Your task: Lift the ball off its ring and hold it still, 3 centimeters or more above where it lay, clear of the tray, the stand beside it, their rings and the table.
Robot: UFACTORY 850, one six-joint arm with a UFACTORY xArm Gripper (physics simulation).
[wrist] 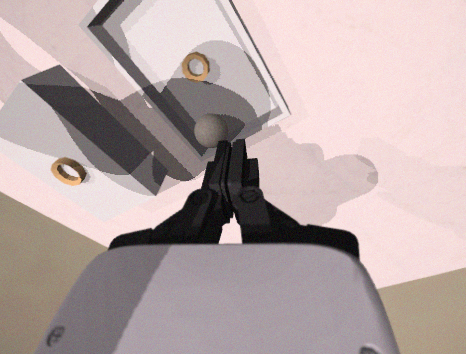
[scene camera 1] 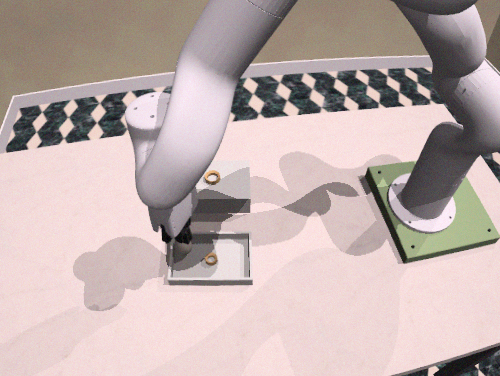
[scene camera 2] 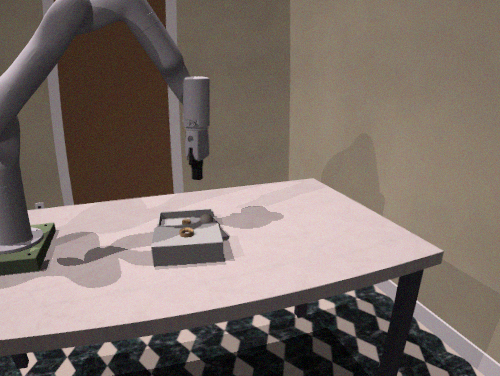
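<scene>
The grey-brown ball (scene camera 1: 184, 248) (scene camera 2: 206, 218) (wrist: 211, 130) lies in a corner of the shallow grey tray (scene camera 1: 215, 281) (scene camera 2: 186, 213) (wrist: 131, 70), off the rings. The orange tray ring (scene camera 1: 211, 263) (scene camera 2: 186, 223) (wrist: 185, 67) lies empty on the tray floor, apart from the ball. A second orange ring (scene camera 1: 212, 182) (scene camera 2: 187, 235) (wrist: 76, 180) lies empty on top of the grey stand (scene camera 1: 235, 182) (scene camera 2: 190, 254) (wrist: 100, 125). My gripper (scene camera 1: 180, 240) (scene camera 2: 197, 178) (wrist: 235, 158) is shut and empty, well above the tray and the ball. The arm hides part of the stand in scene camera 1.
The tray and stand are side by side on the pale table (scene camera 1: 310, 310) (scene camera 2: 300, 250). The tray's low walls stand close around the ball. The arm's base is on a green plate (scene camera 1: 450, 235) (scene camera 2: 30, 260) at one side. A wall rises beyond the table.
</scene>
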